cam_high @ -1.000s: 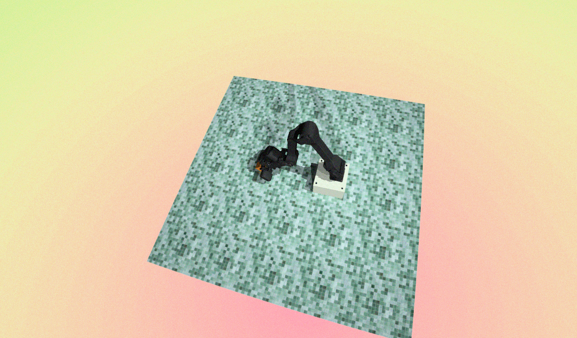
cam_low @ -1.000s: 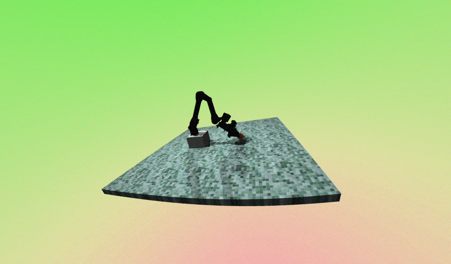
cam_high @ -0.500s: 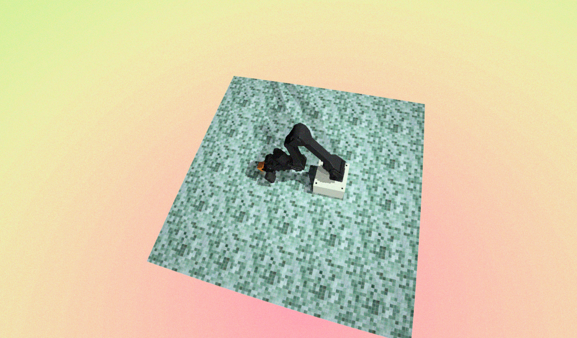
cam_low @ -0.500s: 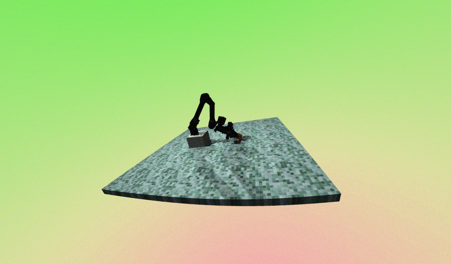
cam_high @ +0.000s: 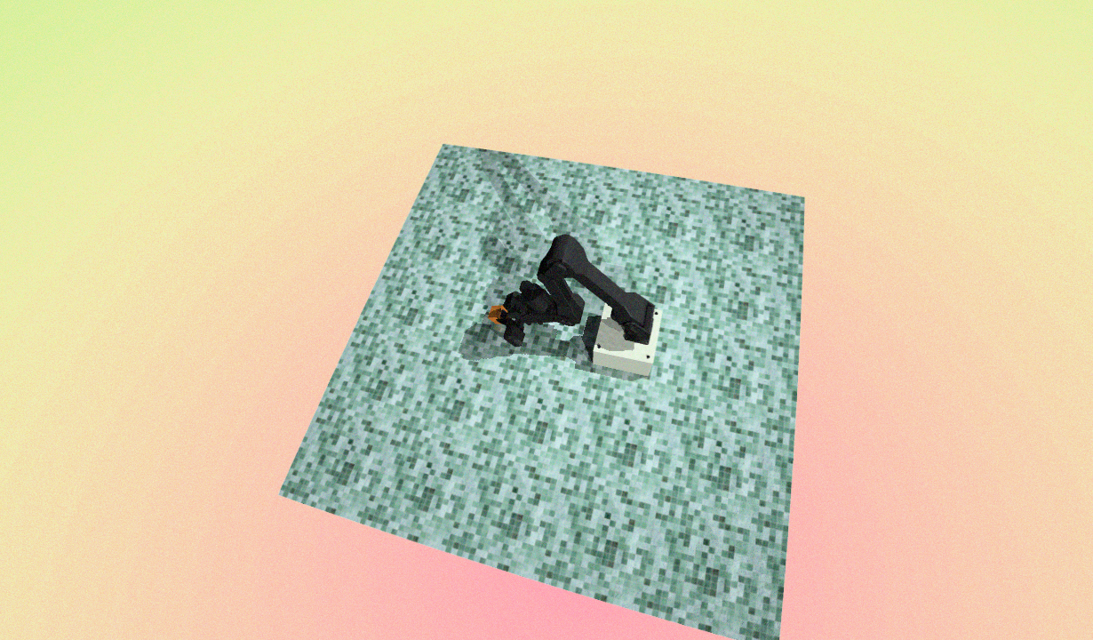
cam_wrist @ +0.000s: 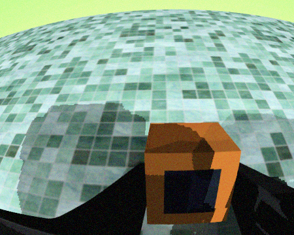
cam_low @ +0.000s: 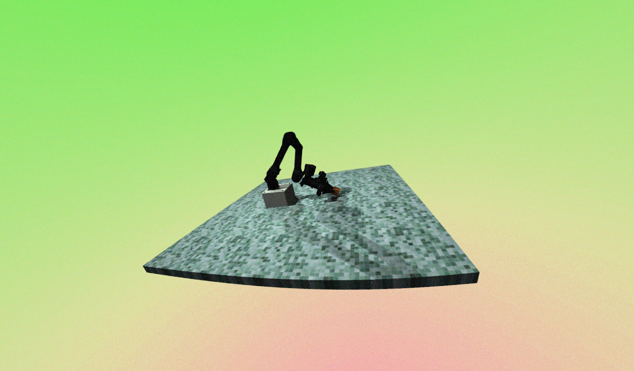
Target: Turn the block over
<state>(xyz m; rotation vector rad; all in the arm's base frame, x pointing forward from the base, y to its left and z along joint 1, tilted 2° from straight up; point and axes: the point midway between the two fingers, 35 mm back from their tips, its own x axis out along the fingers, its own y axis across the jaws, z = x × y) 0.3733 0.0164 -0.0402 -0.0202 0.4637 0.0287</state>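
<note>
My gripper tip is 1 cm past the block.
</note>
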